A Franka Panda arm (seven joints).
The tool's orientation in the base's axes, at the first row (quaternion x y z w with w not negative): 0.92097 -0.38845 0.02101 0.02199
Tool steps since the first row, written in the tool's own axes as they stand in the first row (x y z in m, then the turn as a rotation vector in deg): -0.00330 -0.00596 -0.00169 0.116 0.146 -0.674; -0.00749 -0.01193 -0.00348 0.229 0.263 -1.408; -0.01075 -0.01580 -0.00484 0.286 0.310 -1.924; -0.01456 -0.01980 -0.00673 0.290 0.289 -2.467; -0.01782 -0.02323 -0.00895 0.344 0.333 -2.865; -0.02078 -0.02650 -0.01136 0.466 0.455 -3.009; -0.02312 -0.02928 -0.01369 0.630 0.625 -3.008; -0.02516 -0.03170 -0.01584 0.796 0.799 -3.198; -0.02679 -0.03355 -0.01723 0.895 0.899 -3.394; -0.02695 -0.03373 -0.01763 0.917 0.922 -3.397; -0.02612 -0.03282 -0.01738 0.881 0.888 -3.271
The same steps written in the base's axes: 0.00193 0.00661 0.00136 -0.038 -0.146 0.683; 0.00325 0.01387 0.00277 -0.059 -0.267 1.425; 0.00372 0.01897 0.00385 -0.064 -0.311 1.944; 0.00389 0.02459 0.00543 -0.058 -0.269 2.486; 0.00402 0.02944 0.00738 -0.061 -0.315 2.887; 0.00425 0.03397 0.00954 -0.066 -0.479 3.040; 0.00456 0.03771 0.01167 -0.073 -0.715 3.053; 0.00482 0.04098 0.01364 -0.086 -0.944 3.256; 0.00498 0.04352 0.01489 -0.093 -1.073 3.459; 0.00499 0.04378 0.01528 -0.095 -1.105 3.464; 0.00492 0.04254 0.01510 -0.093 -1.063 3.336
